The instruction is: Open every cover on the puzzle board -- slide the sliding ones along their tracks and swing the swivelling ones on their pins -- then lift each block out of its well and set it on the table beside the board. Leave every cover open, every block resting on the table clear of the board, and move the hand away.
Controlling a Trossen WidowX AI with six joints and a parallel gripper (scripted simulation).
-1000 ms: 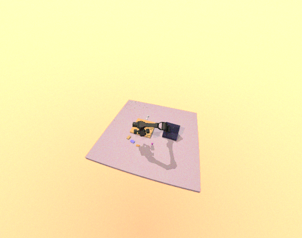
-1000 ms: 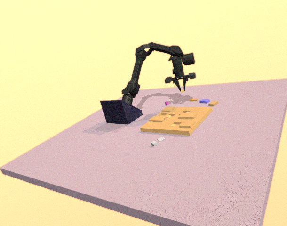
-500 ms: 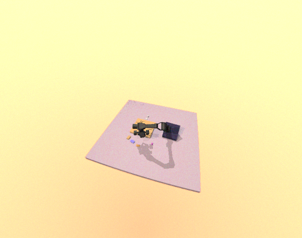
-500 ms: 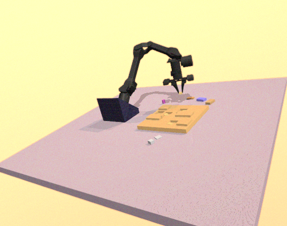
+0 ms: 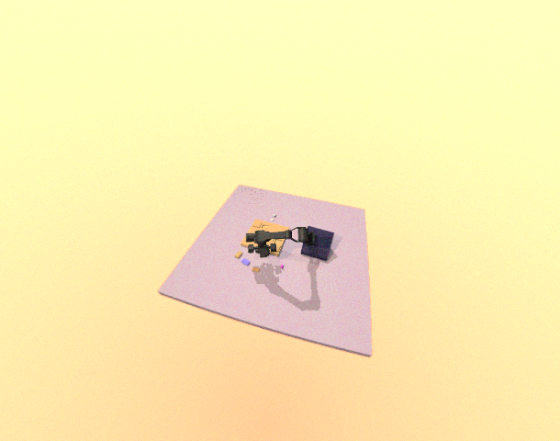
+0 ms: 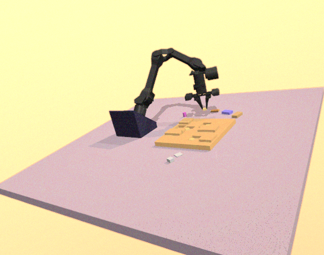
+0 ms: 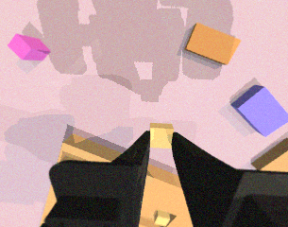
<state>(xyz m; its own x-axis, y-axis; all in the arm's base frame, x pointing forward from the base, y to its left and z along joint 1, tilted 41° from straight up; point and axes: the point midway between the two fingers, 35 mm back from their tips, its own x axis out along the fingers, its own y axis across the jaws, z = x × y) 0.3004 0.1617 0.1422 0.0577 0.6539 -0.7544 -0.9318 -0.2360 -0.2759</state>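
My gripper tip is now 110 mm short of the blue block, 50 mm to the right of it and 40 mm above it. Round my gripper tip: magenta block: 150 mm behind, 40 mm below, 20 mm to the left; then grey cube: 490 mm to the right, 60 mm ahead, 40 mm below.
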